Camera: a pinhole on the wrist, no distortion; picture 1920 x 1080 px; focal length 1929.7 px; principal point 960.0 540.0 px. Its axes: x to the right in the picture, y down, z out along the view. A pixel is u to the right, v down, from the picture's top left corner.
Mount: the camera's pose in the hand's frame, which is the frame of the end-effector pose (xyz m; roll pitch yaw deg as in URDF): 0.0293 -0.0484 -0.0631 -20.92 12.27 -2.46
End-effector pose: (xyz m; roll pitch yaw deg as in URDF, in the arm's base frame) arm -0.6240 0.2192 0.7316 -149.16 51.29 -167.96
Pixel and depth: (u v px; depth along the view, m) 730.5 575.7 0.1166
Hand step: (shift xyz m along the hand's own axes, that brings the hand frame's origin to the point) 0.0406 -0.0052 0.0455
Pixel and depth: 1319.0 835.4 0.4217
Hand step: 0.1937 0.1556 0.2826
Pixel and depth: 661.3 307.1 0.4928
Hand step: 0.0622 0.0707 0.4237
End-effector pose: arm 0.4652 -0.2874 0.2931 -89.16 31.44 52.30
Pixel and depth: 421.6 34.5 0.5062
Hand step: 0.0043 0.0096 0.4752
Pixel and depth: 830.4 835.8 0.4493
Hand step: 0.0934 0.1738 0.3294
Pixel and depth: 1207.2 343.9 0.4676
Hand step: 0.1894 0.0674 0.3675
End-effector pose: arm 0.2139 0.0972 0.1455 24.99 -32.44 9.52
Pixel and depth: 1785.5 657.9 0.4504
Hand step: 0.3126 0.1261 0.2975
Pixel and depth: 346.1 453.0 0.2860
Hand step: 0.0020 0.0429 0.2218
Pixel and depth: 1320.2 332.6 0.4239
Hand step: 0.1987 0.0532 0.3229
